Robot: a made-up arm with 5 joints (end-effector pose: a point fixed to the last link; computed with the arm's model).
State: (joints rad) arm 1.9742 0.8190 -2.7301 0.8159 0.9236
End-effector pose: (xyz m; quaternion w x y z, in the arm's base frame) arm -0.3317 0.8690 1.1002 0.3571 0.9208 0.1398 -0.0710
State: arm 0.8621 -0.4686 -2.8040 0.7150 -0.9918
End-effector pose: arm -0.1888 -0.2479 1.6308 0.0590 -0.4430 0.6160 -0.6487
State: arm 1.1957 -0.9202 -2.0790 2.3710 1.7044
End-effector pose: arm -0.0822 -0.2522 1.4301 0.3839 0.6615 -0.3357 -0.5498
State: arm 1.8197 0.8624 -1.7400 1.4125 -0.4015
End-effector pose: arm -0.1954 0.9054 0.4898 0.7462 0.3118 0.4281 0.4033
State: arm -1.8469 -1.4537 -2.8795 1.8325 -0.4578
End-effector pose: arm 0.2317 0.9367 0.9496 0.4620 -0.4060 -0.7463 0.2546
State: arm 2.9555 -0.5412 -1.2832 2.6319 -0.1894
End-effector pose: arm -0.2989 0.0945 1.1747 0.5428 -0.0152 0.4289 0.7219
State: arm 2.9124 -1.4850 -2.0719 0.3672 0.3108
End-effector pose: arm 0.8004 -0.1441 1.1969 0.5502 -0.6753 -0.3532 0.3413
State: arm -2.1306 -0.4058 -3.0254 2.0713 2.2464
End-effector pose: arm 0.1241 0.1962 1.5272 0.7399 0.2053 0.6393 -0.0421
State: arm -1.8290 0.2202 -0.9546 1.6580 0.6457
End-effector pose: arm -0.1942 -0.5791 0.6664 0.1030 0.0468 0.2131 0.9705
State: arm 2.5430 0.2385 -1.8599 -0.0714 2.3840
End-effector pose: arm -0.6296 0.4235 1.2008 0.3994 0.5132 0.3937 -0.6497
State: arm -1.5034 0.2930 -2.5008 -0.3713 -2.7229
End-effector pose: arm 0.0586 -0.5494 1.4645 0.8174 -0.5690 0.0891 0.0127
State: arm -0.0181 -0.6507 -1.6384 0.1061 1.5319
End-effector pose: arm 0.1282 -0.0235 1.4968 0.4102 -0.7265 0.5254 0.1671
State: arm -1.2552 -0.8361 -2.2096 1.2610 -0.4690
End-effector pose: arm -0.1179 0.2574 1.5813 0.4964 0.0023 -0.8627 0.0965
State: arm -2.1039 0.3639 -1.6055 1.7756 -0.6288
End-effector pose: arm -0.4421 -0.6935 0.8382 0.1561 0.3584 -0.4509 -0.8024
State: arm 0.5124 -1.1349 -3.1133 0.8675 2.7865
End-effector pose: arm -0.7937 -0.4297 1.0688 0.5204 -0.6724 -0.4620 0.2523
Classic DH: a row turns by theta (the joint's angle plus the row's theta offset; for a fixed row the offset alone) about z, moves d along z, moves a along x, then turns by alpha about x. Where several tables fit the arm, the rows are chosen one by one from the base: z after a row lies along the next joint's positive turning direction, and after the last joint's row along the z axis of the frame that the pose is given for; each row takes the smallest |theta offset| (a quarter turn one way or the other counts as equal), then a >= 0, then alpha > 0; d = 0 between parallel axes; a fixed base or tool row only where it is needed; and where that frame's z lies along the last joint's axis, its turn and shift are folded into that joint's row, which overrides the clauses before.
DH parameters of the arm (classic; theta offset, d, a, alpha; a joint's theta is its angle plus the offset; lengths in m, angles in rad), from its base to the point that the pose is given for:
joint 1: 0 0.59 0.01 -1.5708
joint 2: -1.3258 0 0.4948 0
joint 3: -0.4546 0 -0.4805 0
joint 4: -1.3612 -0.01 -0.07 1.5708
joint 5: 0.9528 0.0619 -0.0302 1.7789
tool (fixed): -3.0831 0.0094 0 0

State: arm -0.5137 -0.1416 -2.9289 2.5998 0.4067
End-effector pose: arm 0.0510 -0.0764 1.5352 0.4010 0.4178 -0.6711 -0.4630
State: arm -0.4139 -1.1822 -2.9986 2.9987 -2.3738
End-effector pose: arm -0.6860 0.3215 1.0896 0.8279 0.1140 -0.0141 0.5490
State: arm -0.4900 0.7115 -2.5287 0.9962 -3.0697
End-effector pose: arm 0.8320 -0.4205 1.0914 0.7143 0.1076 0.3348 0.6051
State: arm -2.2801 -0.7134 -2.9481 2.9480 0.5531
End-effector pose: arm 0.2602 0.3657 1.3855 0.1331 0.3129 0.8022 0.4908
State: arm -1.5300 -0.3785 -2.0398 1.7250 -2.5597
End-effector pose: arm 0.0319 -0.2776 1.5027 0.9427 0.3285 0.0126 0.0562
